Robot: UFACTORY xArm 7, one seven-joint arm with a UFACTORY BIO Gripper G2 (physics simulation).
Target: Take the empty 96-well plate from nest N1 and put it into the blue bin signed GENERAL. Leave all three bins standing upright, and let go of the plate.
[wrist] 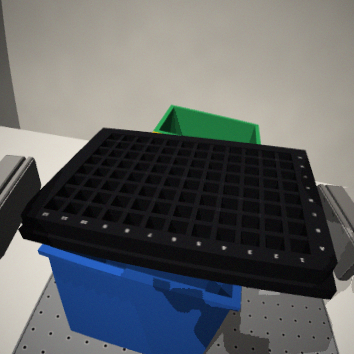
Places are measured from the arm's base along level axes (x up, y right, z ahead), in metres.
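Pixels of known places: hand at its tool point: [180, 218].
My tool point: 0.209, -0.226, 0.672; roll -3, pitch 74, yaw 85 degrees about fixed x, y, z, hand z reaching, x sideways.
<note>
For each thing: its top centre in the pictures, then the offset to it from my tool point, as dx, dy, dz. Level surfaces: height alone.
- black 96-well plate at its top centre: [189, 158] +0.014, +0.024, +0.004
- blue bin at its top centre: [154, 225] -0.123, +0.104, +0.035
- green bin at its top centre: [210, 126] -0.123, +0.369, +0.020
- grey perforated board at its surface level: dx -0.303
The black 96-well plate [175, 197] fills the middle of the wrist view, its wells facing up. My gripper [181, 212] is shut on it, with one finger at each short end. The blue bin [135, 305] stands upright below the plate in the view. The plate hides most of the bin's opening; part of its near rim and a little of its inside show under the plate's near edge. How high the plate is above the rim I cannot tell. No GENERAL sign is readable, and nest N1 does not show.
A green bin [215, 125] stands upright behind the plate, its lower part hidden. A thin sliver of the yellow bin [156, 132] shows at the plate's far edge. A grey perforated board [37, 327] lies under the blue bin. A plain wall [250, 60] rises behind.
</note>
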